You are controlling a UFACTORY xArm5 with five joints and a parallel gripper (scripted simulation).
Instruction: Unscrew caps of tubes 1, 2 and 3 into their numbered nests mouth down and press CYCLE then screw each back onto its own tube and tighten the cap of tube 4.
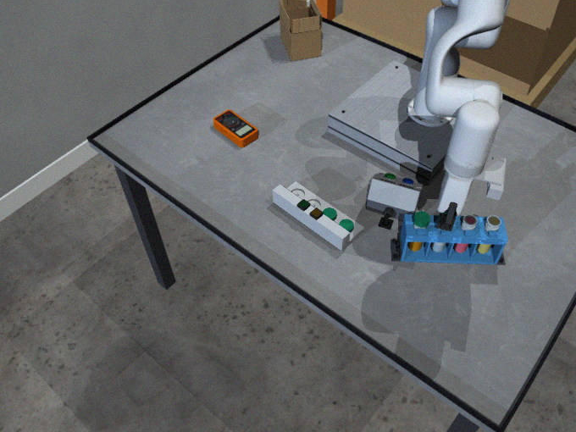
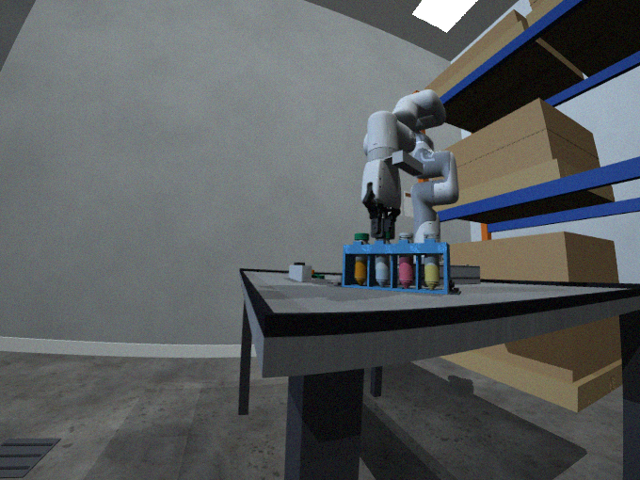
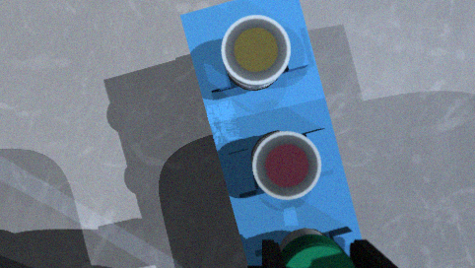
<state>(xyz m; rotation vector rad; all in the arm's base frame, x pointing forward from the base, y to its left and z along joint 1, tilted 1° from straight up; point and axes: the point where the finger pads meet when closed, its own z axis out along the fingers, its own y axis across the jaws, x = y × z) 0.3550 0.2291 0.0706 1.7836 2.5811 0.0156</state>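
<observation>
The threaded neck lies 2 cm below my hand. From my hand the other things lie so: green key: 19 cm to the right, 8 cm behind, 6 cm below; then blue key: 14 cm to the right, 9 cm behind, 6 cm below; then key housing: 16 cm to the right, 8 cm below, 7 cm behind.
</observation>
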